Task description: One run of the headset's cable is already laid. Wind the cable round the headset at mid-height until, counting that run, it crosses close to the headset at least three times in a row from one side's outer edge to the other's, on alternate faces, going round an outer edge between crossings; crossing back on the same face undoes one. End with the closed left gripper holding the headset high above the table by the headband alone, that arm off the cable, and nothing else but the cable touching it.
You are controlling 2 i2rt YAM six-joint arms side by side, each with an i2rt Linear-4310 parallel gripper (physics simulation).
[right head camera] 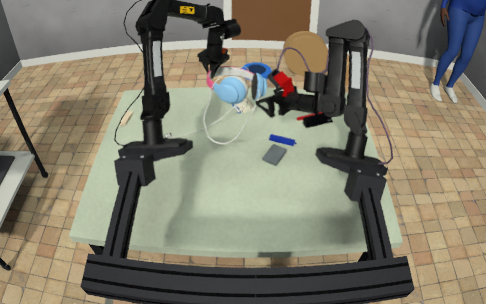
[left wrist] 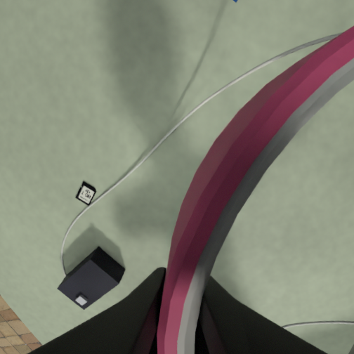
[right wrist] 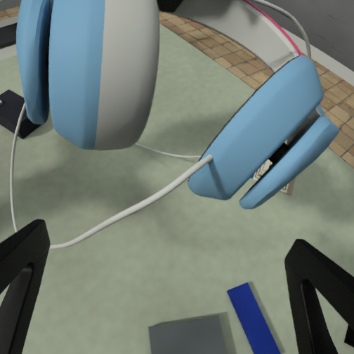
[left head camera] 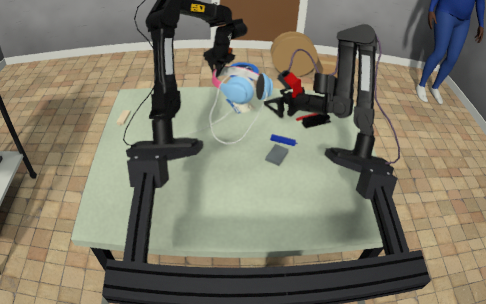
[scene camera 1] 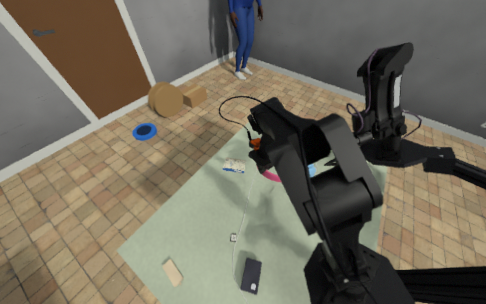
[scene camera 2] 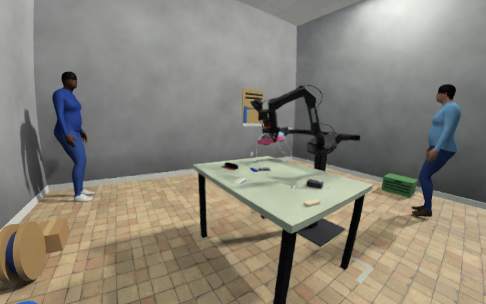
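The headset, with blue ear cups and a pink and grey headband, hangs above the far part of the table. My left gripper is shut on the headband. The white cable hangs in a loop below the cups. In the right wrist view it meets one cup's lower edge, and a stretch shows behind the cups; another curves past the headband. My right gripper is open beside the right-hand cup, apart from it. The cable passes behind one fingertip there; contact is unclear.
On the table lie a dark box, a small memory card by the cable, a blue bar, a grey block, a black piece with a red stick, a printed board and a beige block.
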